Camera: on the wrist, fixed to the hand. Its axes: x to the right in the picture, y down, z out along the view.
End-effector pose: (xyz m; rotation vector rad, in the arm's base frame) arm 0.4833 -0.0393 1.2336 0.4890 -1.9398 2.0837
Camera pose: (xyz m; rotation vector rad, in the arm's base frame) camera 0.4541 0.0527 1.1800 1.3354 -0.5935 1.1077
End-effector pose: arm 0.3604 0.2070 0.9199 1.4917 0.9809 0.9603
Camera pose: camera 0.2748 0.2342 0.9840 0.4124 1.8642 -0.2847
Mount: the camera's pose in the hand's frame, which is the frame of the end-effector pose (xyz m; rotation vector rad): 0.0008 0.0532 -0.0967 0.2380 0.0889 -1.6040
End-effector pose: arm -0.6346 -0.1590 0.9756 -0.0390 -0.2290 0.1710
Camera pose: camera -0.6204 -0.1083 0.8786 0.3723 -0.0963 -1.3978
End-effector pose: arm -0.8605 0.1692 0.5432 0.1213 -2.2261 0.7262
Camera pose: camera -0.8143 0.2655 0.5710 1.6675 -1.2620 0.0321
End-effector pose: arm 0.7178 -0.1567 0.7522 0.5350 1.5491 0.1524
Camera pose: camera 0.6365 -0.0874 0.7801 -0.6413 1.6705 -1.2400
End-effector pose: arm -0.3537 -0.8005 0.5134 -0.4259 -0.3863 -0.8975
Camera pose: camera -0.2962 -0.8207 0.4214 0.2658 -0.7469 -2.3719
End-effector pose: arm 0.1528 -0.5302 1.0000 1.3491 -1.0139 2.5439
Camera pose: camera 0.0646 -0.5144 0.9356 1.1930 0.4148 1.3803
